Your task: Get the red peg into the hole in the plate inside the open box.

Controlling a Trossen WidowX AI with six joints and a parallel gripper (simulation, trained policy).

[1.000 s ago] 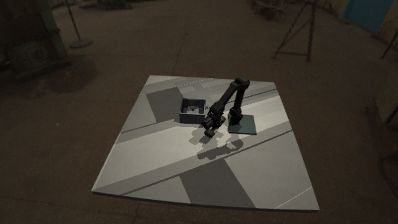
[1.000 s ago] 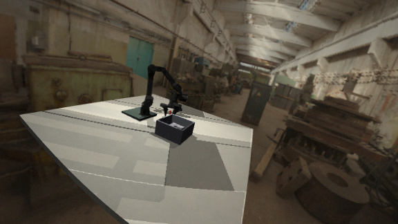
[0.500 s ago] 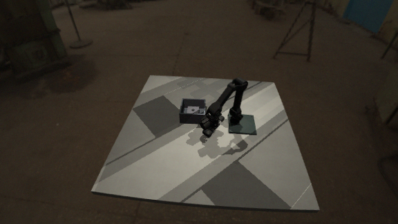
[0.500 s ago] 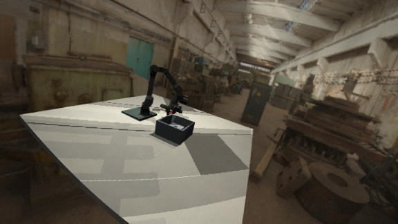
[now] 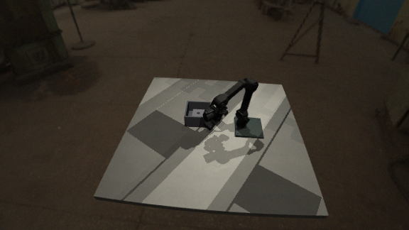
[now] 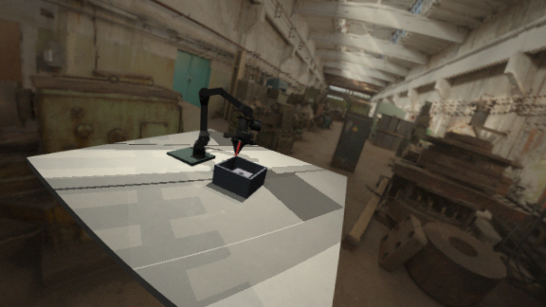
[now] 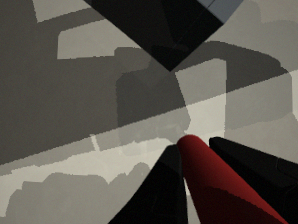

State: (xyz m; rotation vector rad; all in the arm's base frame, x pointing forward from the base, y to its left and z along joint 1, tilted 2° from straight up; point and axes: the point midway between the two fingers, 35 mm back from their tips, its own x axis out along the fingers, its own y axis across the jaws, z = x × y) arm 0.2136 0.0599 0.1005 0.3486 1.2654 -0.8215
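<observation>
My gripper tip is 16 cm to the left of the pale plate, 10 cm short of it and 4 cm above it. From my gripper tip the other things lie so: red peg (3 cm above, 1 cm to the left); dark box (16 cm to the right, 10 cm ahead, 6 cm below).
</observation>
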